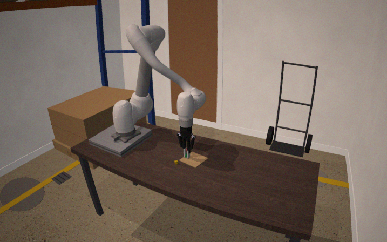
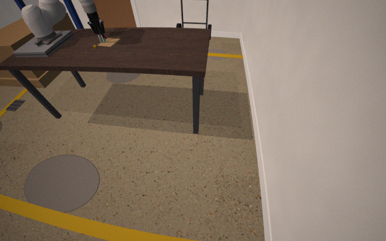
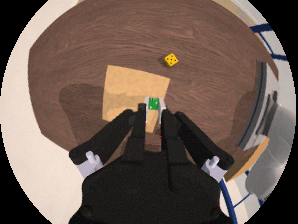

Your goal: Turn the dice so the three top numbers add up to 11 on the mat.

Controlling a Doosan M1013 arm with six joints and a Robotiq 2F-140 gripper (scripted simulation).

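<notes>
Right now my hand is 2 cm above the green die. Round my hand: red die: 4 cm behind, 8 cm to the left, 3 cm below; then tan mat: 5 cm ahead, 1 cm to the left, 4 cm below; then yellow die: 2 cm behind, 10 cm to the right, 3 cm below.
</notes>
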